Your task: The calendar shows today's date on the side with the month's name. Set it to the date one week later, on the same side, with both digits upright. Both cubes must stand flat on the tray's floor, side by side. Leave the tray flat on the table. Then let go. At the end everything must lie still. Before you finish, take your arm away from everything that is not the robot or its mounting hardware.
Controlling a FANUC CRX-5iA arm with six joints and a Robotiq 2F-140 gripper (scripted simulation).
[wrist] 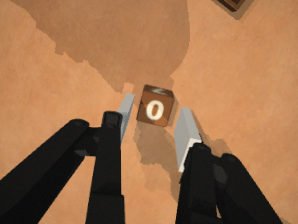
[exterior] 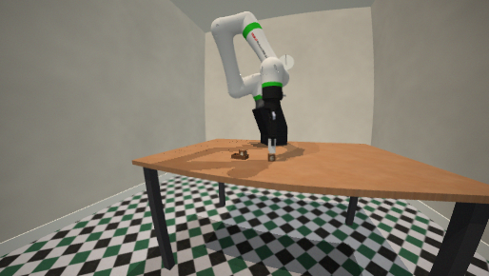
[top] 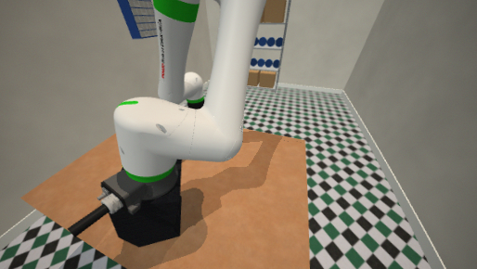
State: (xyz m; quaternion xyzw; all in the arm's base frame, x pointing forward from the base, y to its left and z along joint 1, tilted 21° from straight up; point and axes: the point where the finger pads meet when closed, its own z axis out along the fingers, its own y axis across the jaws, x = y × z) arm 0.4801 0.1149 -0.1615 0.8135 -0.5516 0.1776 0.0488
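Now: hand 60 mm above the brown cube. Also, from my hand: brown calendar tray (160 mm to the right, 60 mm below, 10 mm ahead).
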